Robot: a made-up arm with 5 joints.
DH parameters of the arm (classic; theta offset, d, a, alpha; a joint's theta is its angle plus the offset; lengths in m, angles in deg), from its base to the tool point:
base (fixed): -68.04 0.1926 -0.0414 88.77
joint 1: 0 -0.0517 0.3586 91.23
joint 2: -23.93 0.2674 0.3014 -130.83
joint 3: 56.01 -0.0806 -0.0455 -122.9
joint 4: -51.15 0.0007 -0.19 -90
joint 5: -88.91 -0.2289 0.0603 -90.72
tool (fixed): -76.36 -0.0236 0 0
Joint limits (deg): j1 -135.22..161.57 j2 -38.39..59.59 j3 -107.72..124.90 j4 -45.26..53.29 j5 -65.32..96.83
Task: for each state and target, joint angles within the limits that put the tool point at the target. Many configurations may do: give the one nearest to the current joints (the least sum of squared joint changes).
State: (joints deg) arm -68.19 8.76 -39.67 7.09 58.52
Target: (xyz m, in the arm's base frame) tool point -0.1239 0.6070 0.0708
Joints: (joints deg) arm -115.40 7.42 -32.96 -18.57 51.34
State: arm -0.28 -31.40 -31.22 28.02 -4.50
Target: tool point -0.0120 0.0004 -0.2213
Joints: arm -45.52 -38.39 -42.78 28.53 -38.60
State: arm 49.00 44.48 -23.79 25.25 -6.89
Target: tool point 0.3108 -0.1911 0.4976
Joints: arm 72.55 52.56 -66.45 9.44 -4.77
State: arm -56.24 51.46 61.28 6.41 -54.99
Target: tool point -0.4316 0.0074 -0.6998
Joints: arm -62.26 59.59 80.65 13.88 -61.03
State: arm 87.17 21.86 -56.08 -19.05 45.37
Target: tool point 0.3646 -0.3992 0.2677
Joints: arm 59.67 18.11 -49.33 -25.97 42.61
